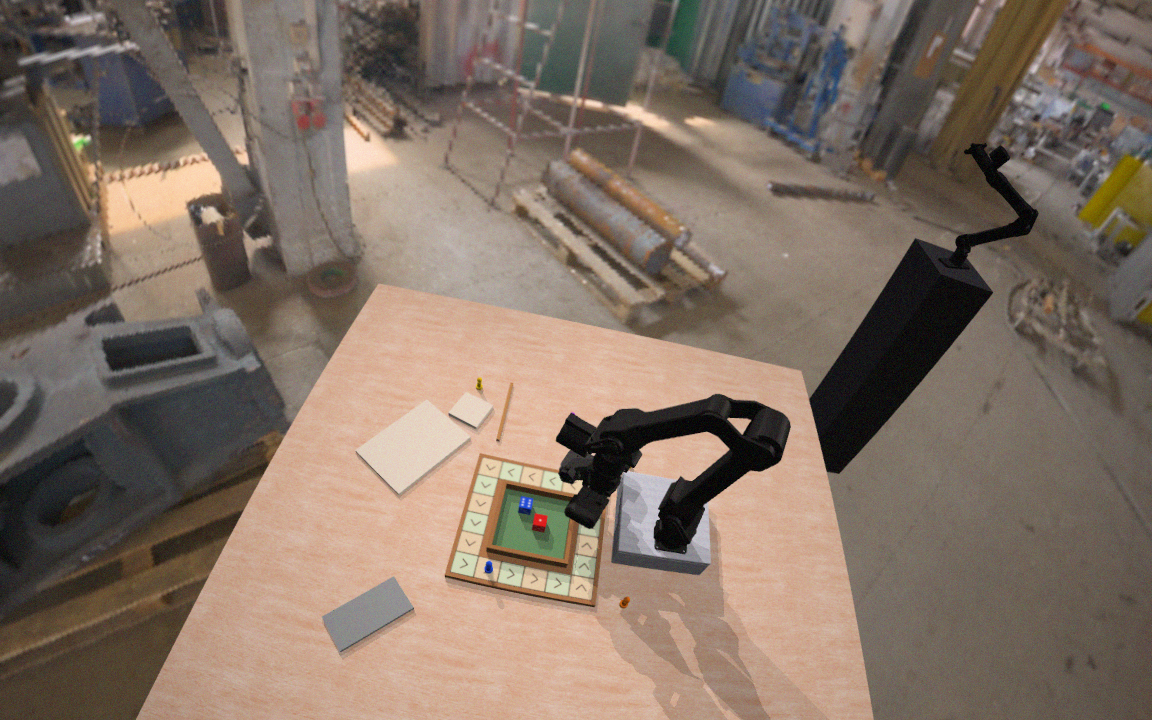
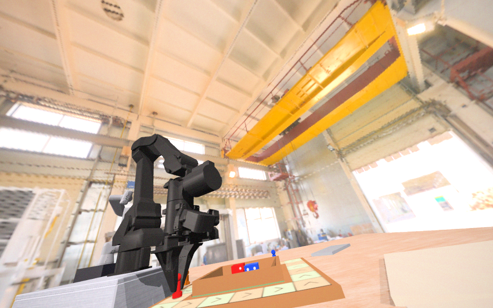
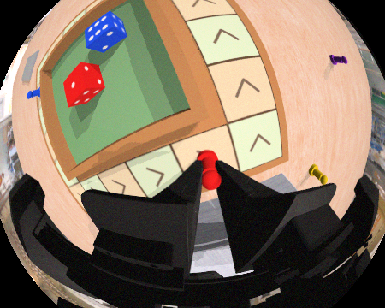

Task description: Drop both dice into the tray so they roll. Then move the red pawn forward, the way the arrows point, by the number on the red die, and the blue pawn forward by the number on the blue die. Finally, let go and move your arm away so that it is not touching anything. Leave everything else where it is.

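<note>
Right now my gripper tip is 10 mm below the red pawn. Round my gripper tip: orange pawn 190 mm to the left, 90 mm behind, 10 mm below; then purple pawn 220 mm to the right, 70 mm ahead, 10 mm below; then green tray 110 mm ahead, 70 mm to the left, 20 mm below.
</note>
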